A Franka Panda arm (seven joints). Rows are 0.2 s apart.
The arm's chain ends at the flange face. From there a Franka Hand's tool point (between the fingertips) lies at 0.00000 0.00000 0.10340 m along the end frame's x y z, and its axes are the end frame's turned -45 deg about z.
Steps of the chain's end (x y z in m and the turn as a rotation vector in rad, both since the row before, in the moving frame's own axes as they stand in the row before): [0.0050, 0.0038, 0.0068, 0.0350, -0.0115, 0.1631]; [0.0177, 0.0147, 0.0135, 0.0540, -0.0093, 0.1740]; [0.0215, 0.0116, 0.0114, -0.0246, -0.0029, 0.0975]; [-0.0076, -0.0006, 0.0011, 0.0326, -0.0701, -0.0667]
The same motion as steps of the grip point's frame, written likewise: [0.0028, 0.0030, 0.0067, 0.0329, 0.0166, 0.1631]; [0.0058, 0.0186, 0.0133, 0.0448, 0.0316, 0.1740]; [0.0049, 0.0249, 0.0114, -0.0153, -0.0194, 0.0975]; [-0.0079, -0.0132, 0.0008, 0.0726, -0.0265, -0.0667]
